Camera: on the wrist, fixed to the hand. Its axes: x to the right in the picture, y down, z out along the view.
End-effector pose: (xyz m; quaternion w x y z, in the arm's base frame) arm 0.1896 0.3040 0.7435 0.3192 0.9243 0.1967 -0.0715
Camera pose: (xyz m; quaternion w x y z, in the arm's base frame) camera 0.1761 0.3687 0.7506 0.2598 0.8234 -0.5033 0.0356
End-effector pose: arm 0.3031 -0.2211 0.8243 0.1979 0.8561 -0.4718 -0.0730
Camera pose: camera 0.3582 -0.1913 0.8465 0.0940 0.3270 -0.9403 -0.0025
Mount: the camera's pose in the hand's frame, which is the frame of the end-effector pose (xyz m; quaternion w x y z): 0.0064 -0.0481 -0.0455 0.7424 0.0517 -0.1200 0.6571
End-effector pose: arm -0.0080 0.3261 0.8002 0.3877 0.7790 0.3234 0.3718
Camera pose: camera -0.0528 0.3713 0.7809 0.0421 0.8555 -0.2991 0.4206
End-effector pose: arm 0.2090 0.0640 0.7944 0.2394 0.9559 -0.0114 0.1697
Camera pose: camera 0.2055 0.1280 0.8123 0.0154 0.7349 -0.6565 0.1692
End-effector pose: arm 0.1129 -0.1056 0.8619 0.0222 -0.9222 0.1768 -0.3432
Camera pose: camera 0.1032 -0.0591 0.9084 0.3109 -0.6085 0.7168 -0.1387
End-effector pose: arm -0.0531 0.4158 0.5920 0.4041 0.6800 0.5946 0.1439
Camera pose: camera -0.1156 0.4373 0.5843 0.2416 0.9337 -0.0465 0.2600
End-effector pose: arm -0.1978 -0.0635 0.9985 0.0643 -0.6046 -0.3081 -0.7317
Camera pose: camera -0.2604 -0.0472 0.9829 0.5228 -0.7358 0.1230 -0.4125
